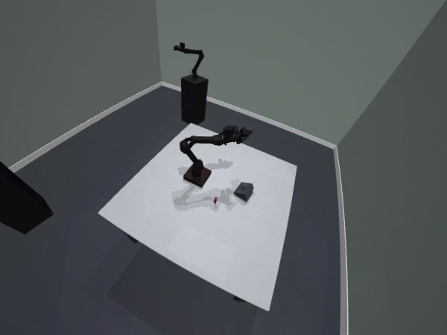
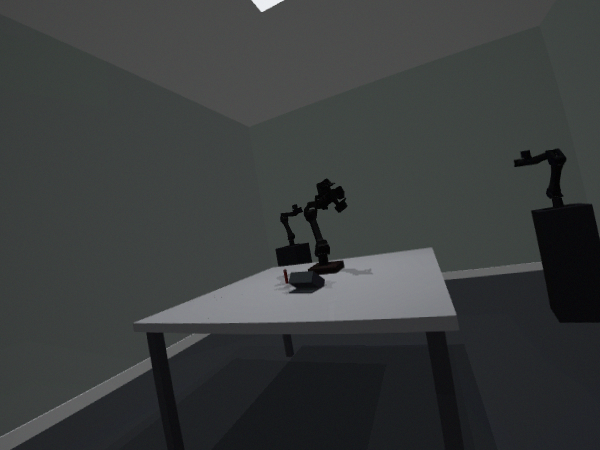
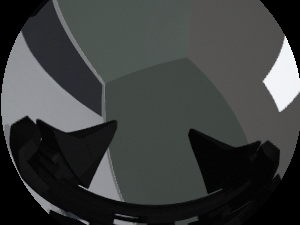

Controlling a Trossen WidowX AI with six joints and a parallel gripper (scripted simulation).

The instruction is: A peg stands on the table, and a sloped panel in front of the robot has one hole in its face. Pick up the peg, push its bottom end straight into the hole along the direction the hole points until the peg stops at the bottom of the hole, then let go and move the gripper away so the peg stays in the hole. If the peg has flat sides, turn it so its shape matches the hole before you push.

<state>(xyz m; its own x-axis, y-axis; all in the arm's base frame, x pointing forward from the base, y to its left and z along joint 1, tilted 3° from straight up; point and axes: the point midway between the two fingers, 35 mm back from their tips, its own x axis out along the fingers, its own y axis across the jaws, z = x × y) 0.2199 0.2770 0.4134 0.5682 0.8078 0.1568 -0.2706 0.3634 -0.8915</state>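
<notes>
Now: gripper tip 3 cm short of the peg, 41 cm to the left of it and 39 cm above it. The rest, counted from my gripper tip: sloped panel: 16 cm ahead, 19 cm to the right, 41 cm below.
</notes>
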